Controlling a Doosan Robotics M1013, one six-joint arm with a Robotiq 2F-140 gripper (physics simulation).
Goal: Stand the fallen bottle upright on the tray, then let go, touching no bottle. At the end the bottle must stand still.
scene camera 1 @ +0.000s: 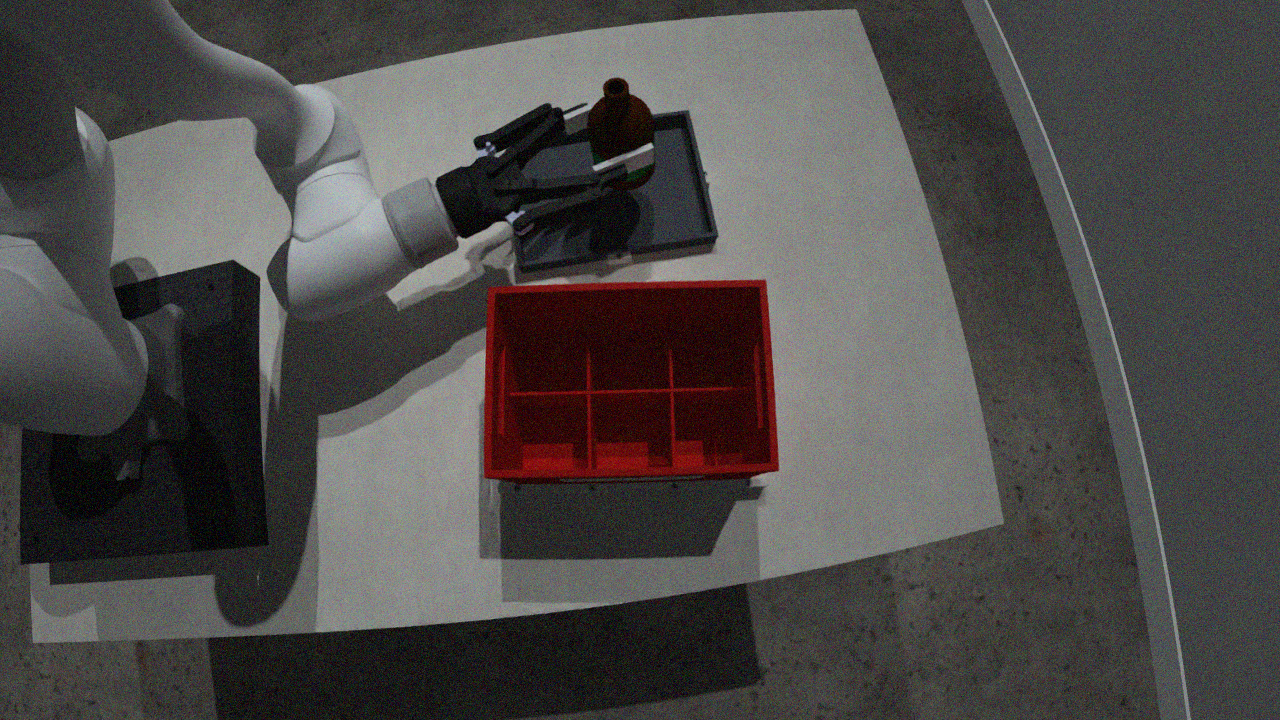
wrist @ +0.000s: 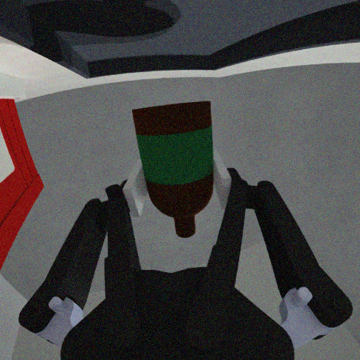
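Pixels of known places: gripper, fingertip midpoint: [scene camera 1: 636,126]; arm's base, link origin: [scene camera 1: 132,384].
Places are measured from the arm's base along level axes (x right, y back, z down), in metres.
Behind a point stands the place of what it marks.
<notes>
The brown bottle [scene camera 1: 621,132] @[x -0.095, y -0.695, z -0.114 m] [wrist: 175,157] with a green label is held neck up, close to upright, over the dark grey tray [scene camera 1: 676,207] @[x -0.078, y -0.760, z 0.065 m] [wrist: 150,66]. In the wrist view its neck points toward the gripper's palm and its base toward the tray. My gripper [scene camera 1: 606,139] [wrist: 178,165] is shut on the bottle, with one light fingertip pad on each side of its body. The gripper comes in from the left, nearly level. The bottle's shadow lies on the tray, apart from its base, so the base appears raised. The exact gap below it cannot be told.
A red crate [scene camera 1: 626,284] @[x 0.071, y -0.663, z -0.105 m] [wrist: 26,172] with dividers stands in front of the tray on the pale table [scene camera 1: 859,358] @[x 0.170, y -0.937, z 0.070 m]. A dark block [scene camera 1: 234,376] @[x 0.024, y -0.160, z 0.010 m] is under the arm at the left. The tray has a low raised rim around it.
</notes>
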